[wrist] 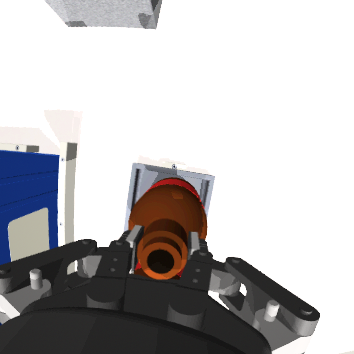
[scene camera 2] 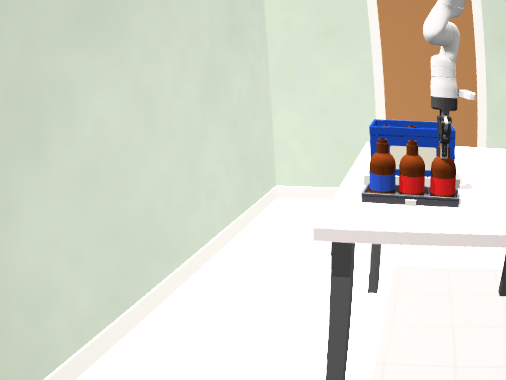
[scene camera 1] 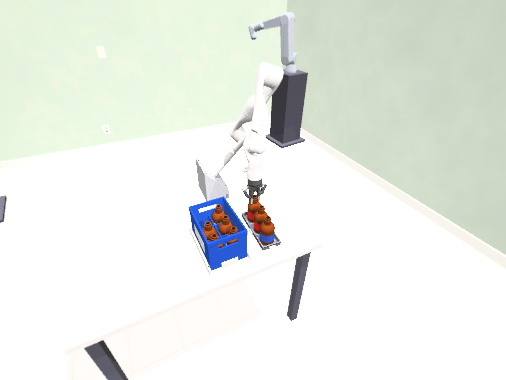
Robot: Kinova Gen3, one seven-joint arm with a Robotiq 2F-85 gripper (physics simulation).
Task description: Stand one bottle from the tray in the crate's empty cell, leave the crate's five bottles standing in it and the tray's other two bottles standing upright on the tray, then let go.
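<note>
My gripper points down, its fingers closed on either side of a red-label brown bottle's neck. This bottle stands upright at the far end of the tray in scene camera 1. Another red-label bottle stands mid-tray, and a blue-label bottle stands at the near end. The blue crate holds several upright bottles; its far-left cell looks empty in scene camera 1.
The crate stands beside the tray, across a narrow gap, with its walls rising around its bottles. A grey block stands behind them. Another arm stands on a dark pedestal farther back. The table's front edge is near the crate.
</note>
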